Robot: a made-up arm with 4 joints. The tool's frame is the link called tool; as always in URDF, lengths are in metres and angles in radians. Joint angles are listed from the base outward. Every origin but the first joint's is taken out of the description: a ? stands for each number. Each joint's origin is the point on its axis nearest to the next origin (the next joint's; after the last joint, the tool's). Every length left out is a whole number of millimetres.
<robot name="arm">
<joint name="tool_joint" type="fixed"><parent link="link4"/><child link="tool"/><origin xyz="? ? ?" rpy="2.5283 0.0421 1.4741"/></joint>
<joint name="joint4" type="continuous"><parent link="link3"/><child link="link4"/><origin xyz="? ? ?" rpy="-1.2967 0.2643 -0.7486"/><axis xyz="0 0 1"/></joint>
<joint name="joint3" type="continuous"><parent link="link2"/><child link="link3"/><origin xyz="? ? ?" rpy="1.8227 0.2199 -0.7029"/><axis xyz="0 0 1"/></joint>
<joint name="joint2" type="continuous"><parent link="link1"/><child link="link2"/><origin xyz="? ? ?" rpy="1.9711 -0.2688 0.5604"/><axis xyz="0 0 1"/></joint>
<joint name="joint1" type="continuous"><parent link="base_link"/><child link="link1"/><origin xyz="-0.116 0.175 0.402" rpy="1.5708 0 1.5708"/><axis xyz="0 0 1"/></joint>
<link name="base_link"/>
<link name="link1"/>
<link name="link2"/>
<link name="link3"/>
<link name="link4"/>
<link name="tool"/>
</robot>
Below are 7 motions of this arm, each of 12 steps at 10 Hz.
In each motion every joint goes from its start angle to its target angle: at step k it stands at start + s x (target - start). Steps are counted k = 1, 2, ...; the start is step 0. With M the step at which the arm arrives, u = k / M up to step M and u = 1 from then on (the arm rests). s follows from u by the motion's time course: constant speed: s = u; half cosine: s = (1 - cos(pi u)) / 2; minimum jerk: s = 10 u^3 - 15 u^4 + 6 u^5.
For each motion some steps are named. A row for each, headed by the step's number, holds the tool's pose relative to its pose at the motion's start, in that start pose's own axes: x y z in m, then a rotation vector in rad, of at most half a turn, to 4 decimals.
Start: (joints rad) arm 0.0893 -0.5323 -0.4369 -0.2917
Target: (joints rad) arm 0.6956 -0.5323 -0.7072 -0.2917
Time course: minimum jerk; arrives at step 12
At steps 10, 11, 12:
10: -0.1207 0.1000 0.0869 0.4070 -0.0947 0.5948
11: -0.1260 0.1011 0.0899 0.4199 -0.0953 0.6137
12: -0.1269 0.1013 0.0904 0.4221 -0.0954 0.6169

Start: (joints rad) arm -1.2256 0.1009 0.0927 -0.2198
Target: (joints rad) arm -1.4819 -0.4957 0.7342 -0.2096
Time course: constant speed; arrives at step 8
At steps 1, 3, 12:
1: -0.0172 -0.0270 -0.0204 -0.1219 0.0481 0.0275
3: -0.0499 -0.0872 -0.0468 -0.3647 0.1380 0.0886
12: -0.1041 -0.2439 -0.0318 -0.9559 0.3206 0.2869

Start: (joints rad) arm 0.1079 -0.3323 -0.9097 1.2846
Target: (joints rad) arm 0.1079 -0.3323 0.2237 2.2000
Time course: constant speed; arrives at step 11
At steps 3, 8, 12:
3: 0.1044 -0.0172 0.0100 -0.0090 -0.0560 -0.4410
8: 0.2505 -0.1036 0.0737 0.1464 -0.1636 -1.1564
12: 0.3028 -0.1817 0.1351 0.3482 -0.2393 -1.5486

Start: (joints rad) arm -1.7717 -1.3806 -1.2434 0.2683
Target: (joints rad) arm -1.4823 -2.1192 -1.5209 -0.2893
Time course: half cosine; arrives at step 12
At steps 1, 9, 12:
1: -0.0041 -0.0014 -0.0032 -0.0041 0.0079 0.0106
9: -0.2032 -0.1111 -0.0823 -0.0939 0.4174 0.4084
12: -0.2345 -0.1343 -0.0817 -0.0921 0.4881 0.4490

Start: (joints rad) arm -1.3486 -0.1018 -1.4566 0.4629
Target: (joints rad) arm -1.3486 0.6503 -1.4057 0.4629
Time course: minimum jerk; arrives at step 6
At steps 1, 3, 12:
1: 0.0024 0.0034 0.0054 0.0094 -0.0226 0.0097
3: 0.0195 0.0440 0.0838 0.1345 -0.3186 0.1333
12: 0.0069 0.0763 0.1759 0.2757 -0.6372 0.2598

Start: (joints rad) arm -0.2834 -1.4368 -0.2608 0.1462
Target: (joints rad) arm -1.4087 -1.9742 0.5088 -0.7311
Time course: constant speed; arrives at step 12
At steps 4, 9, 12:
4: -0.0466 -0.0430 -0.0297 -0.0821 0.1380 0.1038
9: -0.1325 -0.0789 -0.0205 -0.0428 0.3168 0.3827
12: -0.1770 -0.0956 0.0049 0.0694 0.3847 0.5991

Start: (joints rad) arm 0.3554 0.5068 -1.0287 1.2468
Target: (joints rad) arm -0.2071 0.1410 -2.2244 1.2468
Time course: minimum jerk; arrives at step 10
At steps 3, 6, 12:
3: -0.0323 0.0054 -0.0031 0.0127 0.0690 0.0801
6: -0.1245 0.0087 0.0139 0.0838 0.3048 0.3184
12: -0.1700 0.0009 0.0468 0.1593 0.4499 0.4619

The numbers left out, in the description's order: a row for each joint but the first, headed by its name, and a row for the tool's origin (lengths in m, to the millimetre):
tool: 0.021 -0.039 0
joint4: 0.192 0.259 0
joint3: 0.085 0.05 0
joint2: -0.064 0.003 0

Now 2 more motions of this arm.
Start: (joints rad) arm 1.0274 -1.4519 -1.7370 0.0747
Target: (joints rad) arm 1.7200 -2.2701 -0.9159 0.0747
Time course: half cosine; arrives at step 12
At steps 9, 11, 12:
9: -0.2815 -0.4204 0.0336 -1.3055 0.8181 -0.1433
11: -0.3078 -0.4676 0.1026 -1.5264 0.9250 -0.1244
12: -0.3104 -0.4729 0.1126 -1.5557 0.9388 -0.1211

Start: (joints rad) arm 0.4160 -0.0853 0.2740 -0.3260
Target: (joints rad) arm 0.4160 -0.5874 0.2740 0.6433
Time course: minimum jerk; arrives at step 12
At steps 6, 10, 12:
6: -0.0378 0.0190 -0.0106 -0.1341 0.3186 -0.1740
10: -0.0734 0.0257 -0.0255 -0.3244 0.5613 -0.3593
12: -0.0762 0.0257 -0.0268 -0.3411 0.5772 -0.3746

